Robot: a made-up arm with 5 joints. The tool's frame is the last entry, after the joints. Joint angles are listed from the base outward. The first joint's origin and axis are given. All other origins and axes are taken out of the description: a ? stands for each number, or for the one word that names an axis. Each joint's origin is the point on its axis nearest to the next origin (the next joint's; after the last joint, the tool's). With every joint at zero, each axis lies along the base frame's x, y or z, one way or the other. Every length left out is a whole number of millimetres.
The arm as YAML. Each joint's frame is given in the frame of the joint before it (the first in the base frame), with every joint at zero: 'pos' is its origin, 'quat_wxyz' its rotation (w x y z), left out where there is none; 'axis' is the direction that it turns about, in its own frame. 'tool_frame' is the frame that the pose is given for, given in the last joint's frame.
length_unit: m
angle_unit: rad
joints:
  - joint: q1
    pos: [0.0, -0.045, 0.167]
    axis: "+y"
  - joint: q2
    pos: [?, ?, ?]
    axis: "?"
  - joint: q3
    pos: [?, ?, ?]
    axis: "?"
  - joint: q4
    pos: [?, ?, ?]
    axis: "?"
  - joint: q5
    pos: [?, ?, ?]
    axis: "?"
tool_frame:
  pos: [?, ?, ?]
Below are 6 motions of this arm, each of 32 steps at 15 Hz.
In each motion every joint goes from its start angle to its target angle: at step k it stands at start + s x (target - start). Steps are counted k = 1, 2, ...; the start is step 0. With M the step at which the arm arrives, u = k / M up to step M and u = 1 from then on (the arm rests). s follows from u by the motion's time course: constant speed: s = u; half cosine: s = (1 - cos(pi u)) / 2; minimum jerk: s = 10 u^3 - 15 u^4 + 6 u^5.
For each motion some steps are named. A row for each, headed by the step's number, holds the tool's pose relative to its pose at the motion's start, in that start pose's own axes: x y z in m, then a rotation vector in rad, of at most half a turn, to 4 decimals.
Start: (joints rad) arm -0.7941 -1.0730 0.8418 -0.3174 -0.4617
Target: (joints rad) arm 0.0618 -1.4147 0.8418 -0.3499 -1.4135
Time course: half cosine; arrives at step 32
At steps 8, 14, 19, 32:
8: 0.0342 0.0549 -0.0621 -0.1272 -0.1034 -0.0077
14: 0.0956 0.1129 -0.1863 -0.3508 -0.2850 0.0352
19: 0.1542 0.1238 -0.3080 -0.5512 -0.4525 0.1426
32: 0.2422 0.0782 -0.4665 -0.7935 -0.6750 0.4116

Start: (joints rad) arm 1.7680 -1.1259 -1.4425 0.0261 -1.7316
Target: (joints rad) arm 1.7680 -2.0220 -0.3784 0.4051 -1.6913
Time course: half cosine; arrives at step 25
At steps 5, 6, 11, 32:
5: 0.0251 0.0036 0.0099 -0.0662 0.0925 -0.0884
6: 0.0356 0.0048 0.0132 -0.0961 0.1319 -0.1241
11: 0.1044 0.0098 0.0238 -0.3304 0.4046 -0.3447
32: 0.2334 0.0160 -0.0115 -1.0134 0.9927 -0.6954

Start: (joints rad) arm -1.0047 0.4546 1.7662 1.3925 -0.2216
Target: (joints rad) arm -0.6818 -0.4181 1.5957 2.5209 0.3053
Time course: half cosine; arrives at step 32
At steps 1, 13, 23, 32:
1: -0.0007 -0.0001 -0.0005 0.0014 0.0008 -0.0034
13: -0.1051 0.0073 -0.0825 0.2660 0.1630 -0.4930
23: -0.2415 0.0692 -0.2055 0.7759 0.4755 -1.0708
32: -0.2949 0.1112 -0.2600 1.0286 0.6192 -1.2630

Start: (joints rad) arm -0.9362 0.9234 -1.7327 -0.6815 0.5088
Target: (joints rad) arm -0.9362 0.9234 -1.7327 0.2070 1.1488
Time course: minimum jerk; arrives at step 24
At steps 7, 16, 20, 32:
7: -0.0014 -0.0085 0.0275 0.0716 0.0973 -0.1148
16: -0.0053 -0.0966 0.1181 0.4895 0.4846 -0.5133
20: -0.0134 -0.1344 0.1303 0.6346 0.5786 -0.5952
32: -0.0158 -0.1426 0.1319 0.6656 0.5968 -0.6102

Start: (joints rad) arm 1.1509 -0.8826 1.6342 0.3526 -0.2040
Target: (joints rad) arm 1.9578 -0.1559 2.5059 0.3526 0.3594
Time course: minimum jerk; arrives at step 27
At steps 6, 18, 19, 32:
6: 0.0102 0.0412 0.0324 -0.0072 0.0982 -0.0451
18: 0.2681 0.3930 0.1498 0.1892 0.8035 -0.7221
19: 0.2909 0.4080 0.1467 0.2265 0.8320 -0.7811
32: 0.3553 0.4418 0.1311 0.3614 0.8931 -0.9606

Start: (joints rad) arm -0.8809 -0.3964 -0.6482 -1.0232 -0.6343
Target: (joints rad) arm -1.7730 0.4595 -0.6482 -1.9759 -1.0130
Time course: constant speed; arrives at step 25
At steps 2, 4, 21, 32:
2: -0.0230 0.0114 -0.0538 -0.0012 -0.0985 0.1145
4: -0.0425 0.0197 -0.1108 -0.0066 -0.1879 0.2331
21: -0.0789 -0.0821 -0.6567 -0.1518 -0.4539 1.3209
32: -0.0595 -0.1654 -0.7779 -0.1918 -0.3584 1.5549

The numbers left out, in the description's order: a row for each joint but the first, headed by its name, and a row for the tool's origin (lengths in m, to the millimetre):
q2: xyz -0.325 0.0 0.074, axis +z
q3: xyz -0.426 -0.009 0.0, axis +x
q4: xyz 0.0 0.199 0.156, axis -z
q5: xyz 0.31 -0.037 0.0, axis +y
tool: xyz -0.312 0.0 0.021

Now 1 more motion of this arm.
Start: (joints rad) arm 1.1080 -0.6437 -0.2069 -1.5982 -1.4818
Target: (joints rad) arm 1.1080 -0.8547 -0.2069 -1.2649 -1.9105
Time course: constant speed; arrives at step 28
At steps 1, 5, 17, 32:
1: 0.0005 -0.0064 -0.0071 -0.0191 -0.0153 -0.0031
5: 0.0031 -0.0338 -0.0342 -0.0959 -0.0765 -0.0126
17: 0.0148 -0.1328 -0.1015 -0.3294 -0.2560 -0.0129
32: 0.0295 -0.2415 -0.1384 -0.5449 -0.4120 0.0246

